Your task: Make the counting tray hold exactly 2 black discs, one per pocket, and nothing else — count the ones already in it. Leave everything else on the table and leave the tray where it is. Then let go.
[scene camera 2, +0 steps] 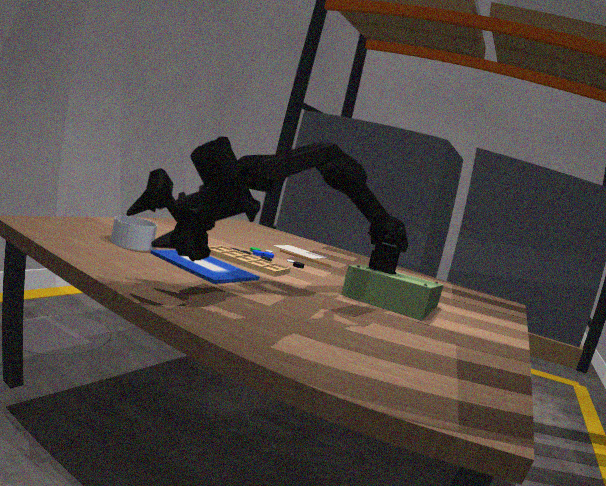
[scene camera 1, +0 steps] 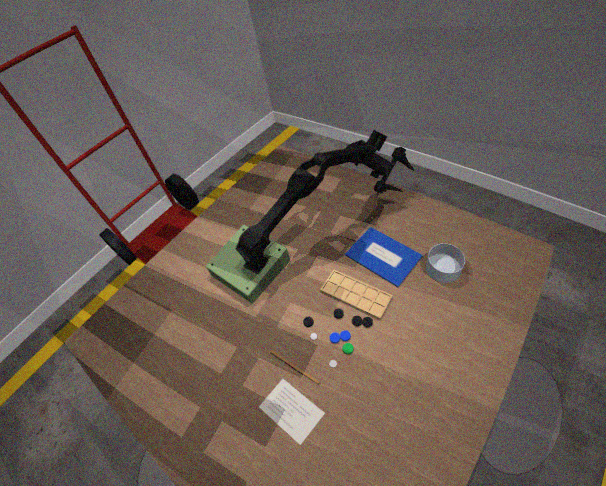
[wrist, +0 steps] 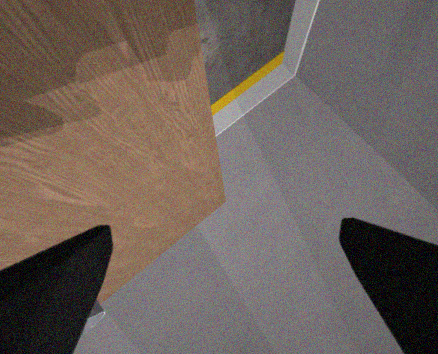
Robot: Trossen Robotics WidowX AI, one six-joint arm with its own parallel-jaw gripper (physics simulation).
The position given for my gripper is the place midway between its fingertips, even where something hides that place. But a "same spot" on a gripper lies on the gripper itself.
Labels:
my gripper: scene camera 2; scene camera 1 408, 180; wrist
wooden counting tray: scene camera 2; scene camera 1; not seen in the wrist view (out of frame)
same spot on wooden counting tray: [scene camera 1: 368, 299] = [scene camera 2: 231, 253]
same spot on my gripper: [wrist: 55, 290] = [scene camera 2: 167, 241]

